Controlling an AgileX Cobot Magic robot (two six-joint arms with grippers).
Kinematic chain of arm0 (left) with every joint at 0, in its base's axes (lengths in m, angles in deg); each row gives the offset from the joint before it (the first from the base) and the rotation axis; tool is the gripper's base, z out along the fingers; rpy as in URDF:
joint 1: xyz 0 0 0.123 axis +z
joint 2: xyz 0 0 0 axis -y
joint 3: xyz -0.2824 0 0.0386 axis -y
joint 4: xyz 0.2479 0 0.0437 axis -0.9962 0 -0.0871
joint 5: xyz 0 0 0 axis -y
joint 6: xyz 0.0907 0 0.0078 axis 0.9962 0 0.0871
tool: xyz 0 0 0 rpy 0 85 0
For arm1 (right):
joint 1: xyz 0 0 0.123 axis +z
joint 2: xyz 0 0 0 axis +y
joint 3: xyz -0.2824 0 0.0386 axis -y
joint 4: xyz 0.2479 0 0.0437 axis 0.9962 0 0.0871
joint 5: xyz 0 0 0 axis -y
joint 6: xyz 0.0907 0 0.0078 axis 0.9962 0 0.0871
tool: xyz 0 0 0 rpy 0 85 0
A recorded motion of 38 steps. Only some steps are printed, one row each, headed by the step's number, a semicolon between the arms.
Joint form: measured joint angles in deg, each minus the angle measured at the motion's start. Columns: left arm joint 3, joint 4, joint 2, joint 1, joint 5, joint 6; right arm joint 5, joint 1, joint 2, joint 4, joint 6, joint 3.
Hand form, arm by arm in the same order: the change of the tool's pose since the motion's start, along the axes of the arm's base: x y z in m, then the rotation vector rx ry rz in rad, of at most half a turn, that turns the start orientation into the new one. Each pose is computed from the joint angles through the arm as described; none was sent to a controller.
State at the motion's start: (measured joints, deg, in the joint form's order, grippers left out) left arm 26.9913 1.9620 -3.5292 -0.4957 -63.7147 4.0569; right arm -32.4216 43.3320 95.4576 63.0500 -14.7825 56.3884
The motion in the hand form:
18: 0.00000 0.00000 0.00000 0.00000 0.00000 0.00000; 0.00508 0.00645 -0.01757 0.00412 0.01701 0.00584
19: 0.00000 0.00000 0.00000 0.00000 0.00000 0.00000; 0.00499 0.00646 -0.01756 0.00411 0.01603 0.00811
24: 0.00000 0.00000 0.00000 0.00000 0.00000 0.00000; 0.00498 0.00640 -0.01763 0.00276 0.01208 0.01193
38: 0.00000 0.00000 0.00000 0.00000 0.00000 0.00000; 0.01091 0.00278 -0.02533 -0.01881 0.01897 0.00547
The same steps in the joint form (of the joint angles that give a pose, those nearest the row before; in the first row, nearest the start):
18: 0.00 0.00 0.00 0.00 0.00 0.00; 0.52 0.00 3.51 5.28 -5.66 0.00
19: 0.00 0.00 0.00 0.00 0.00 0.00; 0.46 0.00 3.51 5.28 -5.79 0.00
24: 0.00 0.00 0.00 0.00 0.00 0.00; 0.46 0.00 3.51 5.18 -6.02 0.00
38: 0.00 0.00 0.00 0.00 0.00 0.00; 0.33 -1.10 4.71 4.44 -6.29 0.00

